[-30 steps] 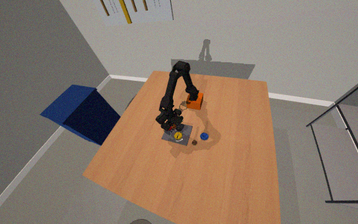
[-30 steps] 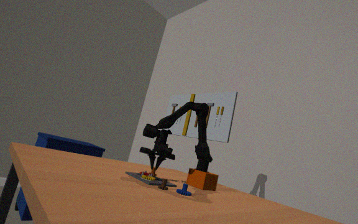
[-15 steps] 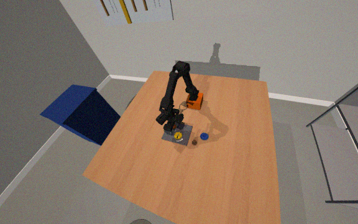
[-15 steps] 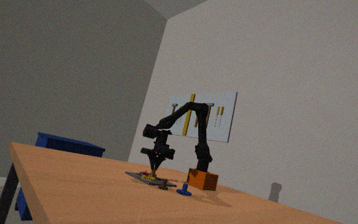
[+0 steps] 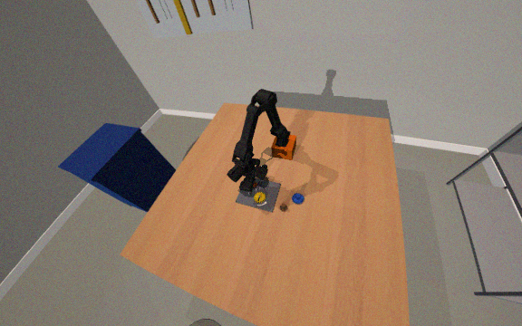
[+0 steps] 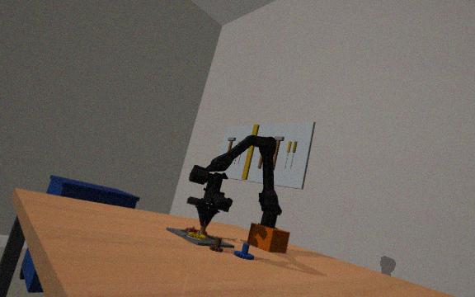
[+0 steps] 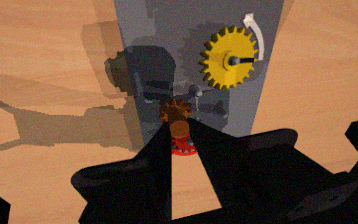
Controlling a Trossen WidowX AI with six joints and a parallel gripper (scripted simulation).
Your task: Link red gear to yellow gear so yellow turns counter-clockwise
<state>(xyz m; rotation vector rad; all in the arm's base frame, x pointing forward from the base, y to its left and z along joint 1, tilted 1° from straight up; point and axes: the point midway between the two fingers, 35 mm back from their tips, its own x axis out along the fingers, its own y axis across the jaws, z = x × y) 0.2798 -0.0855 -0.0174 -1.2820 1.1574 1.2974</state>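
Right now my gripper tip is 1 cm above the small orange gear. Also, from my gripper tip: yellow gear: 6 cm ahead, 6 cm to the left, 2 cm below; small dark brown gear: 8 cm ahead, 19 cm to the left, 3 cm below; red gear: 2 cm ahead, 4 cm to the right, 3 cm below.
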